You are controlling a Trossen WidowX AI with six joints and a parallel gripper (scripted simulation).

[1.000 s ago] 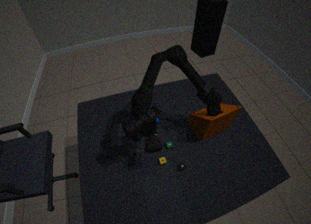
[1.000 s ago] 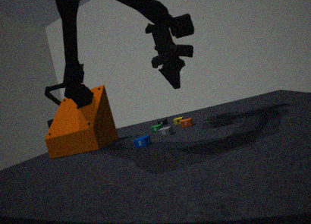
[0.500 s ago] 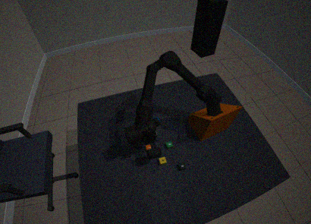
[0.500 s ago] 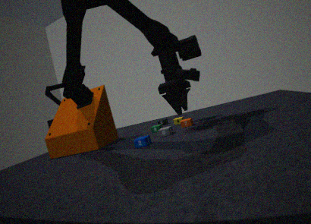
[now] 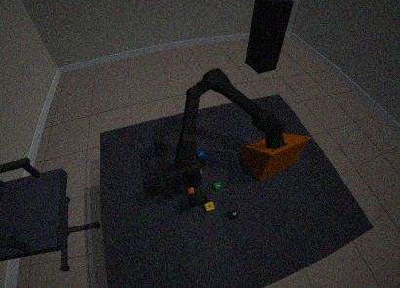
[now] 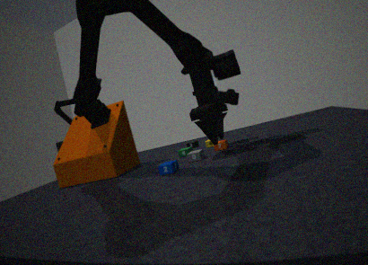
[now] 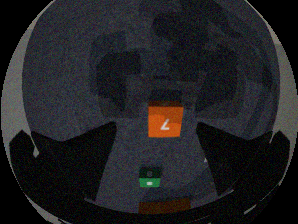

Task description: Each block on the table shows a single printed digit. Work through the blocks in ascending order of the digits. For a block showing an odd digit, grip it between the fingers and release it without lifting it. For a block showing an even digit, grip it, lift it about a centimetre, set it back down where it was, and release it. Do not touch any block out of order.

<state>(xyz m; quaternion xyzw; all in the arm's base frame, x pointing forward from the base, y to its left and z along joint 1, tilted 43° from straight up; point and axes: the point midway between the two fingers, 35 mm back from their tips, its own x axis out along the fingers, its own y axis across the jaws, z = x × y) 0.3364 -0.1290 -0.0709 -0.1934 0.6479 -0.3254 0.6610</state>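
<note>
Now: gripper tip 1 cm to the left of the orange block and 1 cm above it. The rest, counted from my gripper tip: yellow block (9 cm to the left, 3 cm behind, 1 cm below); green block (10 cm behind, 3 cm to the left, 1 cm below); grey block (8 cm to the right, 6 cm behind, 1 cm below).
</note>
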